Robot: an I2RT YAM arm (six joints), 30 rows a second.
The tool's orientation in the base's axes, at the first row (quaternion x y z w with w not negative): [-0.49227, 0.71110, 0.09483, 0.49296]
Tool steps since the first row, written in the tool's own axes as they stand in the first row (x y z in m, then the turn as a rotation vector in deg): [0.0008, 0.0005, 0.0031, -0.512, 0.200, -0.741]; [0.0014, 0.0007, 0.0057, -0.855, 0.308, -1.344]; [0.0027, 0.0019, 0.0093, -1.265, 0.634, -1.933]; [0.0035, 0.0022, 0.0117, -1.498, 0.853, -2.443]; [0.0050, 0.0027, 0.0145, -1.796, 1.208, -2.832]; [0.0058, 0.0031, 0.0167, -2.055, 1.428, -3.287]
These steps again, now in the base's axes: [0.0015, 0.0017, -0.0023, -0.594, -0.050, 0.704]; [0.0029, 0.0030, -0.0042, -1.036, -0.162, 1.238]; [0.0041, 0.0051, -0.0074, -1.641, -0.116, 1.742]; [0.0053, 0.0062, -0.0094, -2.118, -0.182, 2.103]; [0.0065, 0.0073, -0.0121, -2.627, -0.066, 2.408]; [0.0075, 0.0084, -0.0140, -3.071, -0.082, 2.762]
